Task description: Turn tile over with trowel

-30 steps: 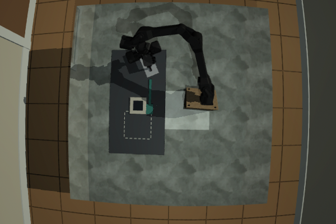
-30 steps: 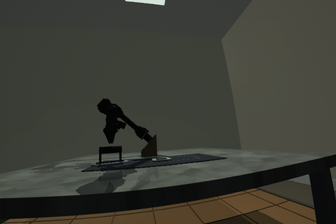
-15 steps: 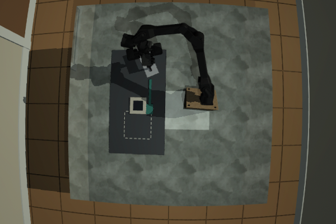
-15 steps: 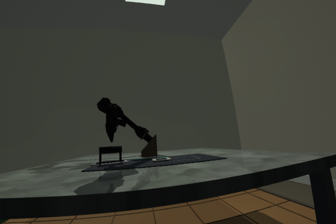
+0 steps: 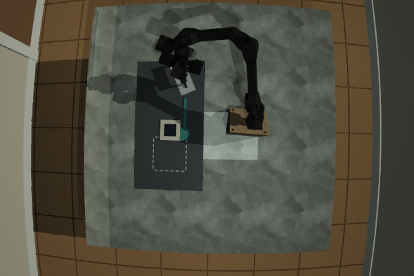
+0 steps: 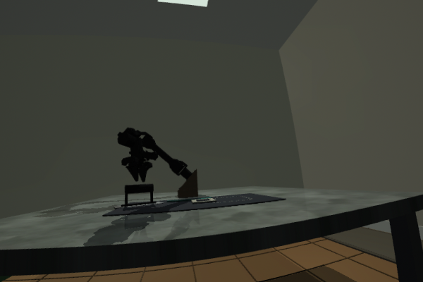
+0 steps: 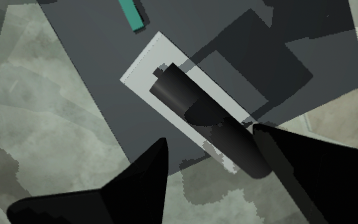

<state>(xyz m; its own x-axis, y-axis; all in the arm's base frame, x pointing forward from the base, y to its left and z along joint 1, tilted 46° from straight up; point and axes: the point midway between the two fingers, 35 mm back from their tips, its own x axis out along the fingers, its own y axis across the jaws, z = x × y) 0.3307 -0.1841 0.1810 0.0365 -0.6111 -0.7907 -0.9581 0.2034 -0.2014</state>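
The dark mat is 25 cm to the left of my gripper tip, 12 cm below it and 7 cm ahead of it. From my gripper tip the other things lie so: teal trowel 24 cm to the left, 10 cm below, 1 cm behind; then tile 28 cm to the left, 10 cm below, 6 cm ahead.
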